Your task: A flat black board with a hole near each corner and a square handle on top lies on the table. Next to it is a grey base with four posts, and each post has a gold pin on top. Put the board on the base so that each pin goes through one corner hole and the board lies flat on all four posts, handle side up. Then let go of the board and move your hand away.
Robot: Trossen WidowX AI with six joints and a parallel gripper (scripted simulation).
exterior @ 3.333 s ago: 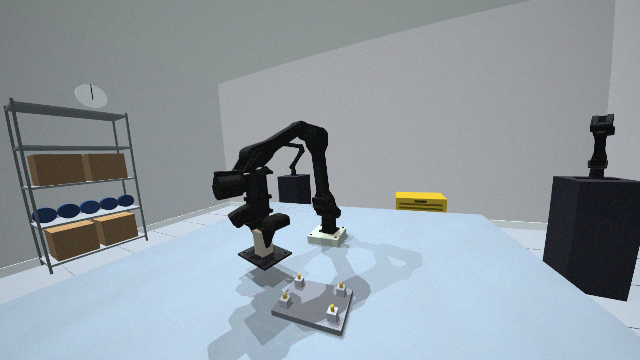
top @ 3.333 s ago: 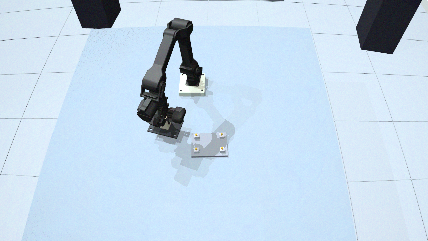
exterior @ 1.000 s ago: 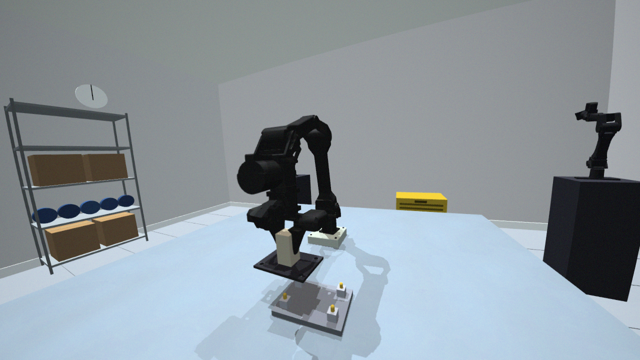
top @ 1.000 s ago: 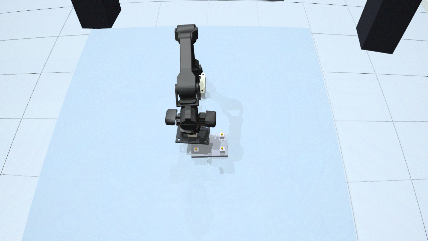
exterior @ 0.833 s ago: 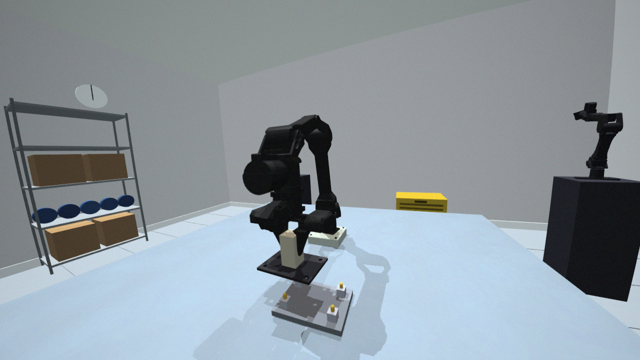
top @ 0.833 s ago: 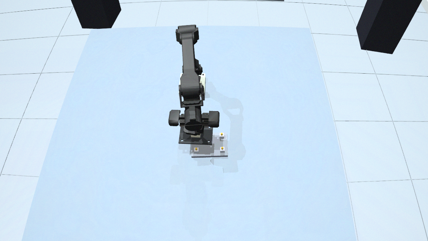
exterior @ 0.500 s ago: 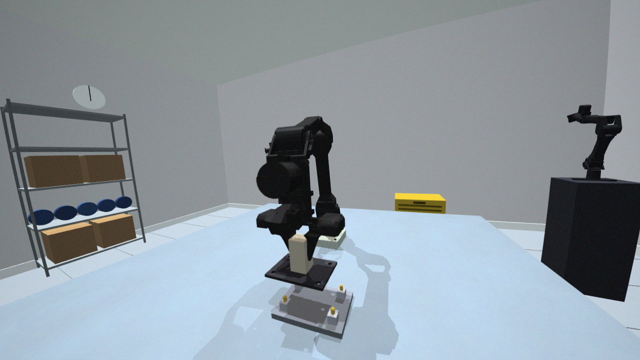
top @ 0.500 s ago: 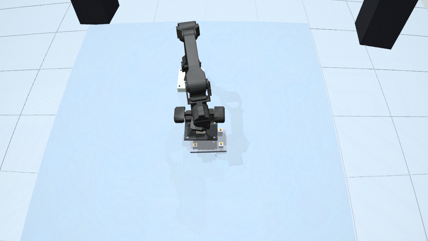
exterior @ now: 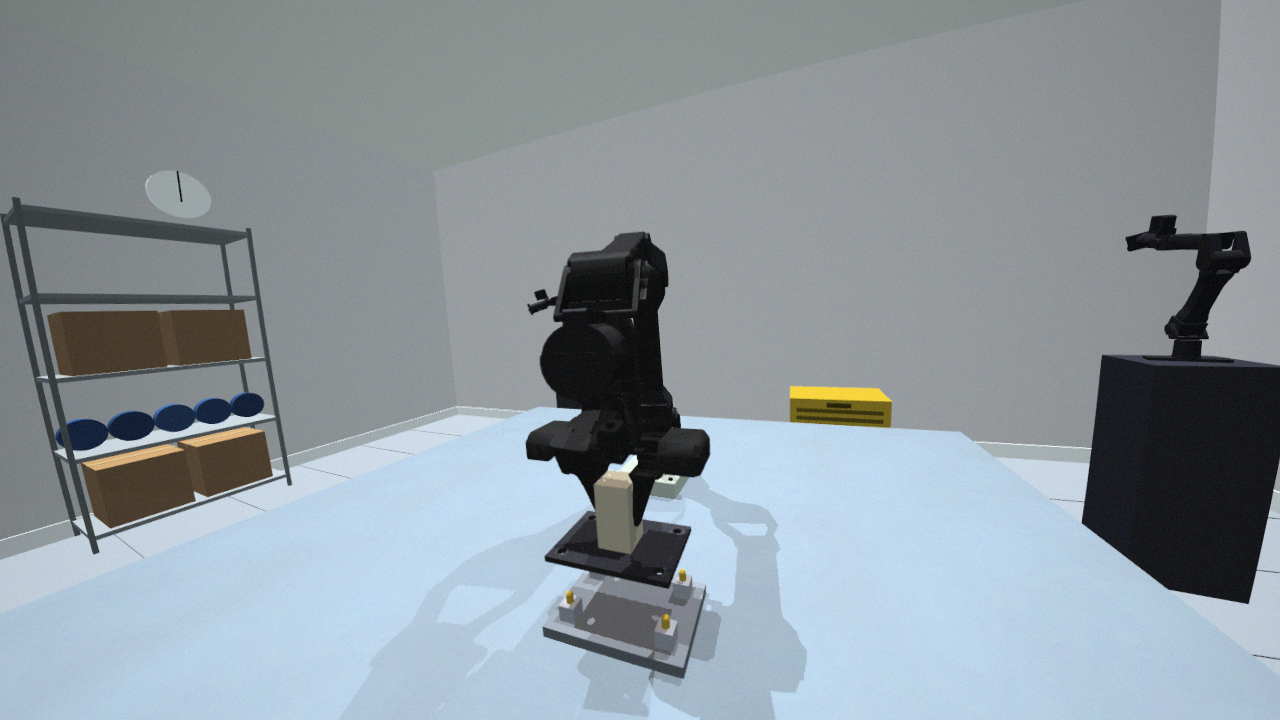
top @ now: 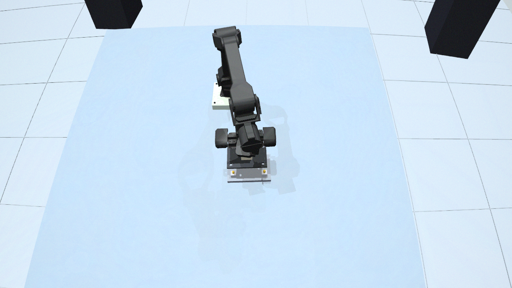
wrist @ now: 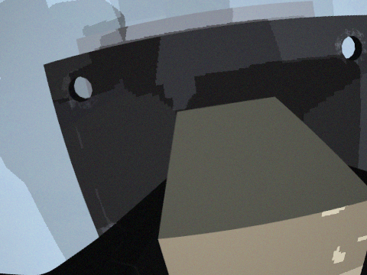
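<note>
Now: the grey base 10 cm below my gripper tip. The rest, counted from my gripper tip: flat black board: 1 cm below.
</note>
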